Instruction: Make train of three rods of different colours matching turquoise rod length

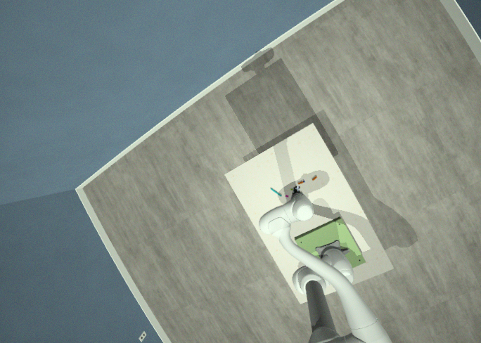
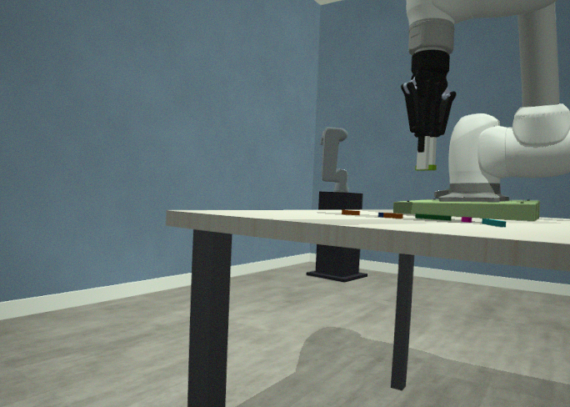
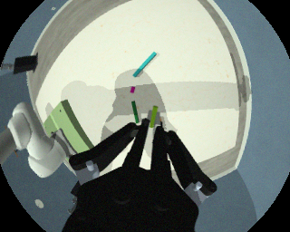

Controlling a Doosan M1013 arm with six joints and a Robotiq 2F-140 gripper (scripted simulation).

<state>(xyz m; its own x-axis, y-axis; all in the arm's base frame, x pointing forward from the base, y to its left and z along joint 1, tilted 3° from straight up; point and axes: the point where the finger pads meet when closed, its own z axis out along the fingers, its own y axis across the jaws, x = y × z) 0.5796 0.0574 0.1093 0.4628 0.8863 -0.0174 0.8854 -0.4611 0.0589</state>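
My hand is 90 mm to the left of the small blue rod and 130 mm above it. From my hand the other things lie so: green rod 70 mm behind, 10 mm to the right, 130 mm below; magenta rod 50 mm behind, 70 mm to the left, 130 mm below; lime rod 30 mm below.
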